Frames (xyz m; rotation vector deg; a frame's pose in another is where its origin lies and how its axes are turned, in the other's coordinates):
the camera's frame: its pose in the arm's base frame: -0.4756 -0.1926 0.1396 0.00 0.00 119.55
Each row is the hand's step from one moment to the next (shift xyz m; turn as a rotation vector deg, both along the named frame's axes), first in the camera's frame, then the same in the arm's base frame.
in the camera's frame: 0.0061 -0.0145 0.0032 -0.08 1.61 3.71
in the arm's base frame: 0.0096 0.0125 0.0032 -1.36 -0.86 3.71
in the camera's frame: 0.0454 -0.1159 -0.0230 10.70 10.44 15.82
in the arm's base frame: 0.0784 0.0967 -0.0230 -14.36 4.16 15.82
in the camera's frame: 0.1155 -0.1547 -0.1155 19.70 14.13 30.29
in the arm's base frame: 0.0776 0.1768 -0.1155 -22.01 10.17 30.29
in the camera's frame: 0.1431 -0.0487 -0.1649 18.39 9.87 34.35
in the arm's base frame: -0.0282 0.1485 -0.1649 -17.66 11.13 34.35
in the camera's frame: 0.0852 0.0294 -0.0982 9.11 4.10 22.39
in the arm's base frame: -0.0676 0.0596 -0.0982 -8.06 5.90 22.39
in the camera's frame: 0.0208 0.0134 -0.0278 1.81 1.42 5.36
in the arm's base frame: -0.0219 0.0115 -0.0278 -2.13 0.87 5.36
